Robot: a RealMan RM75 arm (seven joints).
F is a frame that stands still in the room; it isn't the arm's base.
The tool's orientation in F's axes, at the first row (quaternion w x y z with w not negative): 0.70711, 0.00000, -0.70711, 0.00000
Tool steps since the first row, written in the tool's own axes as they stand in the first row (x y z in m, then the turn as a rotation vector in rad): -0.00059, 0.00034, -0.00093, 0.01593, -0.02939, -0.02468; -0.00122, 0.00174, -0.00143, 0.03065, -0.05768, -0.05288; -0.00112, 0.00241, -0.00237, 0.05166, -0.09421, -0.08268; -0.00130, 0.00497, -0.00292, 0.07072, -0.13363, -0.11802; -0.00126, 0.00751, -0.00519, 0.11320, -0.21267, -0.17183
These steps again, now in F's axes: 0.00093, 0.00034, -0.00059, 0.02468, -0.02939, 0.01593; 0.00143, 0.00174, -0.00122, 0.05288, -0.05768, 0.03065; 0.00237, 0.00241, -0.00112, 0.08268, -0.09421, 0.05166; 0.00292, 0.00497, -0.00130, 0.11802, -0.13363, 0.07072; 0.00519, 0.00751, -0.00126, 0.17183, -0.21267, 0.11320
